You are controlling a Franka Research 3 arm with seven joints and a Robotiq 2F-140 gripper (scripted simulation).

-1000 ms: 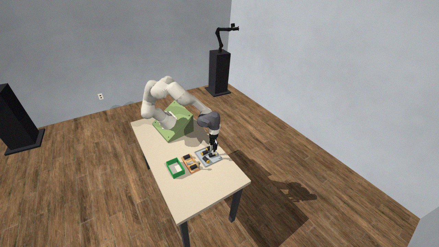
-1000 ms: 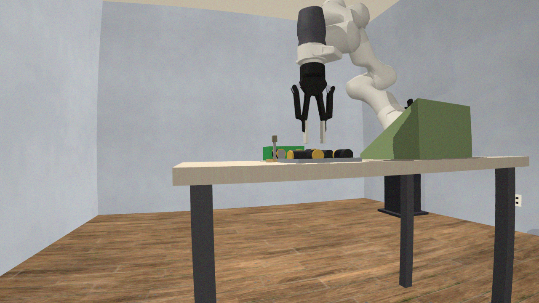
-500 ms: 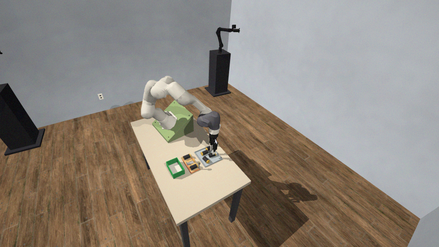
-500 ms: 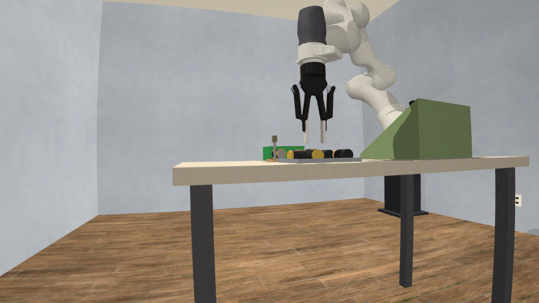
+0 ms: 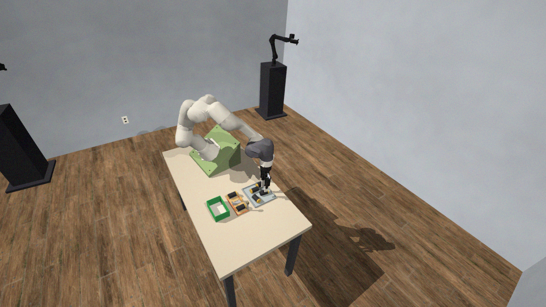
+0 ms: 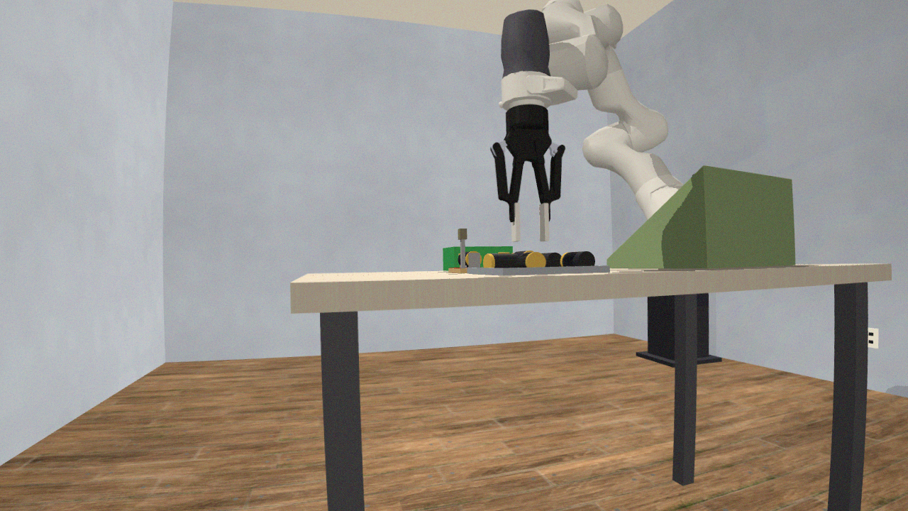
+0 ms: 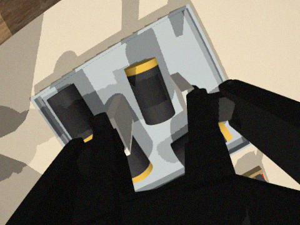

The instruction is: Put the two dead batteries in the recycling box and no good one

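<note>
The grey tray lies 80 mm below my hand, 30 mm to the right of it and 20 mm behind it. From my hand the other things lie so: battery holder 210 mm to the right, 80 mm below; then green recycling box 350 mm to the right, 70 mm below; then bulb post 170 mm to the right, 80 mm ahead, 50 mm below.
</note>
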